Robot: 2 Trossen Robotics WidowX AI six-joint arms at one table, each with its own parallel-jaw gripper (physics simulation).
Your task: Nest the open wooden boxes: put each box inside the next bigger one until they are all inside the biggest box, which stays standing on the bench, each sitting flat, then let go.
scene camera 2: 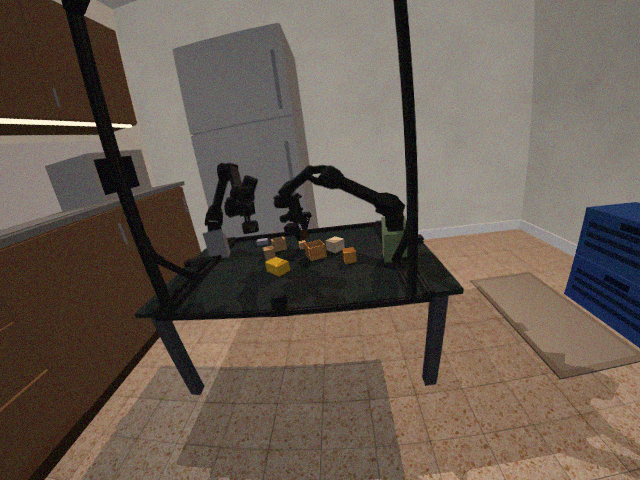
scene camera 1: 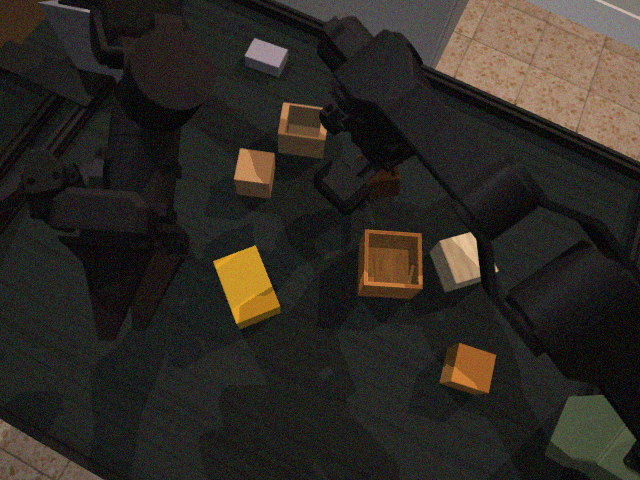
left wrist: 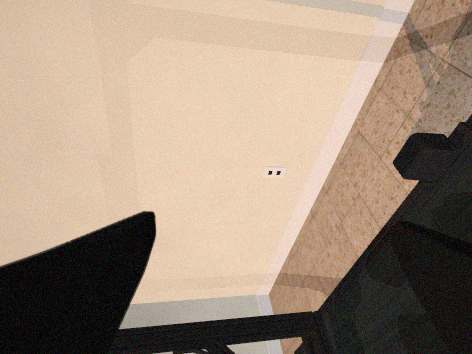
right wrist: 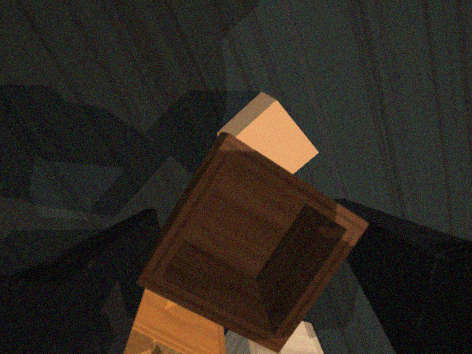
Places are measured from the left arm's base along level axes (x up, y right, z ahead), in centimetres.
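Pixels of known places: left gripper, fingertip midpoint: [scene camera 2: 251,220] [scene camera 1: 124,334] [left wrist: 273,227]; right gripper, fingertip midpoint: [scene camera 2: 302,237] [scene camera 1: 377,178] [right wrist: 245,215]; left arm's base at its link origin: [scene camera 2: 214,234] [scene camera 1: 91,5]; right arm's base at its link origin: [scene camera 2: 394,225].
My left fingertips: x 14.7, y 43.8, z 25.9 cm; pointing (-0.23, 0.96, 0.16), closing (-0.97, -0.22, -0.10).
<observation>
For each thing: its top centre in the pictures, then the offset to it from my left fingertips. Level surfaces: height alone.
- biggest open wooden box at its top centre: [scene camera 1: 393,258] [scene camera 2: 314,244] dx -21.0, dy -19.0, dz +23.3 cm
- dark bench at its surface level: dx -27.2 cm
- middle tan open box at its top centre: [scene camera 1: 304,121] [scene camera 2: 278,239] dx -21.7, dy -37.1, dz +7.0 cm
- yellow block at its top centre: [scene camera 1: 246,283] [scene camera 2: 276,261] dx -22.7, dy -11.6, dz +5.1 cm
- cream block at its top centre: [scene camera 1: 468,255] [scene camera 2: 334,239] dx -22.1, dy -22.2, dz +33.6 cm
- orange block at its top centre: [scene camera 1: 473,367] [scene camera 2: 348,250] dx -22.2, dy -7.4, dz +36.1 cm
- lavender block at its top centre: [scene camera 1: 266,52] dx -24.7, dy -50.2, dz -2.2 cm
The biggest open wooden box [scene camera 1: 371,288] [scene camera 2: 315,250] [right wrist: 171,326] stands upright on the dark bench [scene camera 1: 318,405]. A middle tan open box [scene camera 1: 302,144] [scene camera 2: 279,243] stands farther back. My right gripper [scene camera 1: 380,171] [scene camera 2: 295,223] [right wrist: 241,260] is shut on the smallest, dark brown open box [scene camera 1: 387,185] [right wrist: 248,232]. It holds this box in the air between the two standing boxes, nearer the tan one. My left gripper [scene camera 2: 250,226] is open and empty, raised high at the left, and its wrist view shows only wall, floor and one finger [left wrist: 101,281].
Solid blocks lie around: a tan cube [scene camera 1: 254,172] [right wrist: 273,137], a yellow block [scene camera 1: 246,286] [scene camera 2: 277,266], a cream block [scene camera 1: 456,261] [scene camera 2: 334,244] right beside the biggest box, an orange block [scene camera 1: 468,368] [scene camera 2: 350,255] and a lavender block [scene camera 1: 266,56].
</observation>
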